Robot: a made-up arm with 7 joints. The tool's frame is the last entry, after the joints.
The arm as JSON. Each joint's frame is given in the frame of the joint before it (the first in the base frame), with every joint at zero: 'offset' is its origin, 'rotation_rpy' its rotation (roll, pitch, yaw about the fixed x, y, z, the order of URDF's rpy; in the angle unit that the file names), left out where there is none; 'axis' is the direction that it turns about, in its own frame. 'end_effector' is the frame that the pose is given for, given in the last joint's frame.
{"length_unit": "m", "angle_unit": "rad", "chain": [
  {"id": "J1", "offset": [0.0, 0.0, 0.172], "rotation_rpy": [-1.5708, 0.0, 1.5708], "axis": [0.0, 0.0, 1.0]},
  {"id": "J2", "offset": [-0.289, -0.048, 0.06], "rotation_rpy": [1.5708, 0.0, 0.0], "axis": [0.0, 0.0, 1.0]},
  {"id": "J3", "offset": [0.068, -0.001, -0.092], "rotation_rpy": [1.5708, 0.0, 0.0], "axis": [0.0, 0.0, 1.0]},
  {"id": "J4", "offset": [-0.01, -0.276, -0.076], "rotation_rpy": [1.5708, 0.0, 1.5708], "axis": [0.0, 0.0, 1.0]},
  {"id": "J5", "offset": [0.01, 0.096, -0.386], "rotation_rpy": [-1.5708, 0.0, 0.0], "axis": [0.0, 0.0, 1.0]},
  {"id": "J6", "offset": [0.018, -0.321, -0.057], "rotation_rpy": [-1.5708, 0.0, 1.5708], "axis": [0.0, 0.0, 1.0]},
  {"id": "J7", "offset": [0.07, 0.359, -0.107], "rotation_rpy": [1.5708, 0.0, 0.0], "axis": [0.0, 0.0, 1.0]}
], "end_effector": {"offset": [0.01, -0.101, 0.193], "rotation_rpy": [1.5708, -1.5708, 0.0]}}
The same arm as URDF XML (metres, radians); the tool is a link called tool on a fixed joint. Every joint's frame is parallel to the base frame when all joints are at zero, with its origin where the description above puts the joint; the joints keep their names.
<robot name="arm">
<link name="base_link"/>
<link name="link1"/>
<link name="link2"/>
<link name="link3"/>
<link name="link4"/>
<link name="link5"/>
<link name="link6"/>
<link name="link7"/>
<link name="tool"/>
<joint name="J1" type="continuous"><parent link="base_link"/><child link="link1"/><origin xyz="0 0 0.172" rpy="0 0 0"/><axis xyz="-1 0 0"/></joint>
<joint name="J2" type="continuous"><parent link="link1"/><child link="link2"/><origin xyz="-0.06 -0.289 0.048" rpy="0 0 0"/><axis xyz="0 0 1"/></joint>
<joint name="J3" type="continuous"><parent link="link2"/><child link="link3"/><origin xyz="0.001 0.068 -0.092" rpy="0 0 0"/><axis xyz="1 0 0"/></joint>
<joint name="J4" type="continuous"><parent link="link3"/><child link="link4"/><origin xyz="-0.076 -0.01 -0.276" rpy="0 0 0"/><axis xyz="0 1 0"/></joint>
<joint name="J5" type="continuous"><parent link="link4"/><child link="link5"/><origin xyz="0.096 -0.386 0.01" rpy="0 0 0"/><axis xyz="1 0 0"/></joint>
<joint name="J6" type="continuous"><parent link="link5"/><child link="link6"/><origin xyz="-0.057 0.321 0.018" rpy="0 0 0"/><axis xyz="0 0 -1"/></joint>
<joint name="J7" type="continuous"><parent link="link6"/><child link="link7"/><origin xyz="-0.359 -0.07 0.107" rpy="0 0 0"/><axis xyz="1 0 0"/></joint>
<joint name="tool_joint" type="fixed"><parent link="link7"/><child link="tool"/><origin xyz="0.193 -0.01 0.101" rpy="0 0 0"/></joint>
</robot>

